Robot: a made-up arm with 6 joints. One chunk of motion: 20 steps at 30 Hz.
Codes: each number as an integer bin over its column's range. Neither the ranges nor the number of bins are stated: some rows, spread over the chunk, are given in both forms.
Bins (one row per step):
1: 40 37 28 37 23 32
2: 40 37 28 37 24 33
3: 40 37 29 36 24 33
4: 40 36 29 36 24 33
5: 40 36 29 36 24 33
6: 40 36 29 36 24 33
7: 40 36 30 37 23 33
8: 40 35 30 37 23 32
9: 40 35 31 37 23 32
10: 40 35 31 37 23 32
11: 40 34 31 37 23 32
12: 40 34 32 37 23 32
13: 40 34 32 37 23 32
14: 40 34 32 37 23 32
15: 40 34 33 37 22 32
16: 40 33 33 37 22 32
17: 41 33 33 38 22 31
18: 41 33 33 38 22 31
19: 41 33 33 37 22 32
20: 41 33 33 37 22 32
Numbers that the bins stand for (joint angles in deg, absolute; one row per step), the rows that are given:
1: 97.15 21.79 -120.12 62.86 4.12 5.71
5: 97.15 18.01 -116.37 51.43 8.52 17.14
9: 97.15 14.24 -108.88 62.86 4.12 5.71
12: 97.15 10.46 -105.13 62.86 4.12 5.71
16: 97.15 6.68 -101.39 62.86 -0.28 5.71
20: 108.57 6.68 -101.39 62.86 -0.28 5.71
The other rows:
2: 97.15 21.79 -120.12 62.86 8.52 17.14
3: 97.15 21.79 -116.37 51.43 8.52 17.14
4: 97.15 18.01 -116.37 51.43 8.52 17.14
6: 97.15 18.01 -116.37 51.43 8.52 17.14
7: 97.15 18.01 -112.62 62.86 4.12 17.14
8: 97.15 14.24 -112.62 62.86 4.12 5.71
10: 97.15 14.24 -108.88 62.86 4.12 5.71
11: 97.15 10.46 -108.88 62.86 4.12 5.71
13: 97.15 10.46 -105.13 62.86 4.12 5.71
14: 97.15 10.46 -105.13 62.86 4.12 5.71
15: 97.15 10.46 -101.39 62.86 -0.28 5.71
17: 108.57 6.68 -101.39 74.29 -0.28 -5.71
18: 108.57 6.68 -101.39 74.29 -0.28 -5.71
19: 108.57 6.68 -101.39 62.86 -0.28 5.71

